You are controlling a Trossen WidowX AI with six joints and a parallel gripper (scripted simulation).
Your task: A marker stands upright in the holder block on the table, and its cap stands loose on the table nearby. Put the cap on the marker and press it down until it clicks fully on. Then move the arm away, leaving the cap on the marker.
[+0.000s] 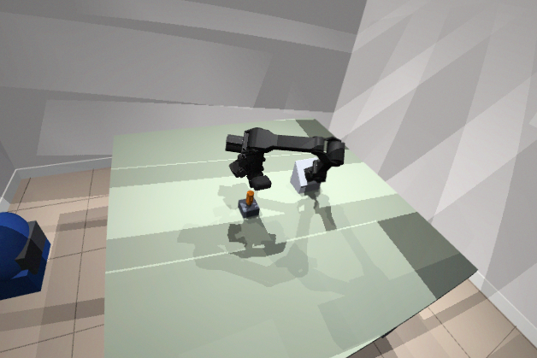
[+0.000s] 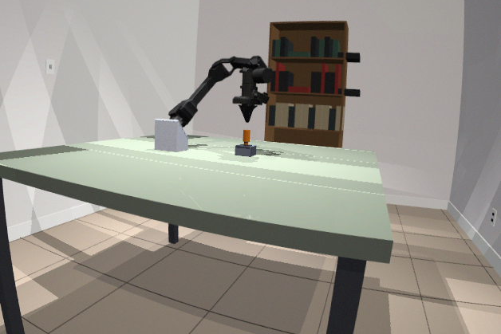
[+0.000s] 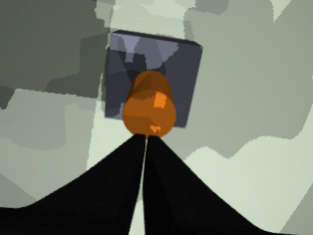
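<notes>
My gripper tip is 50 mm above the orange cap. From my gripper tip the other things lie so: holder block 110 mm below.
</notes>
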